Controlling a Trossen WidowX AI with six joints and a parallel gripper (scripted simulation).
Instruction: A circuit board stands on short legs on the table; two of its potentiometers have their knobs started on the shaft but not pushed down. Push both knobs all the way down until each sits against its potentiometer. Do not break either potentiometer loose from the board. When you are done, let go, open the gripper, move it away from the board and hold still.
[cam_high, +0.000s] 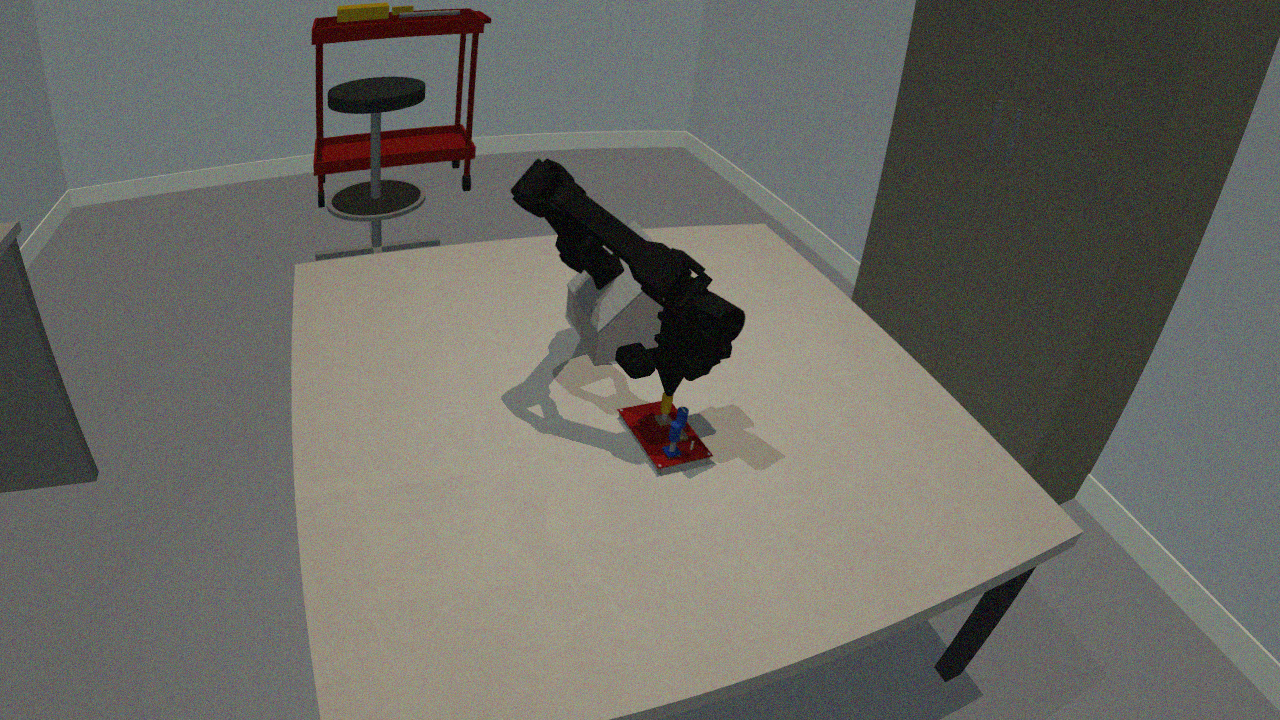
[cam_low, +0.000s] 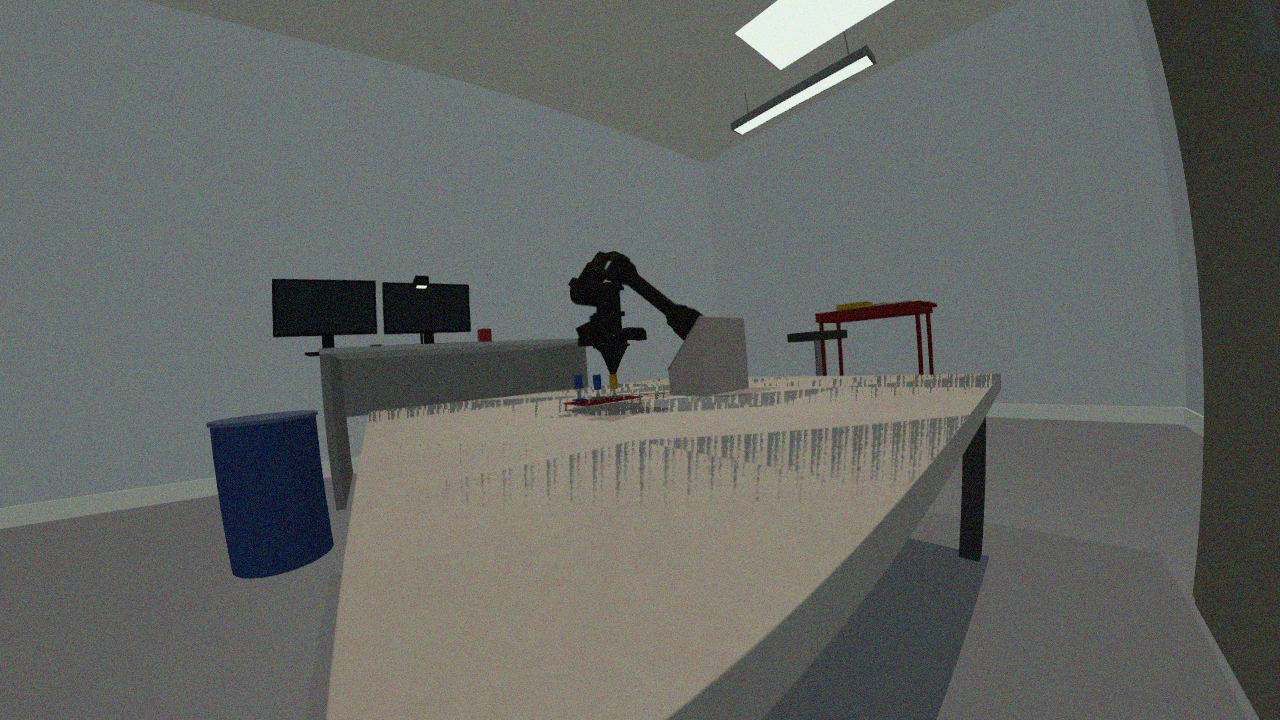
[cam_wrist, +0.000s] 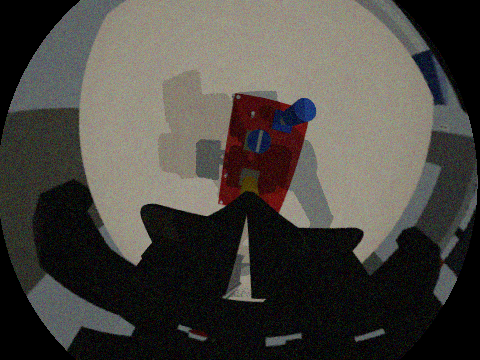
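Now: gripper tip 50 mm short of the blue knob, 10 mm to the right of it and 10 mm above it. The rest, counted from my gripper tip: yellow knob: 20 mm below.
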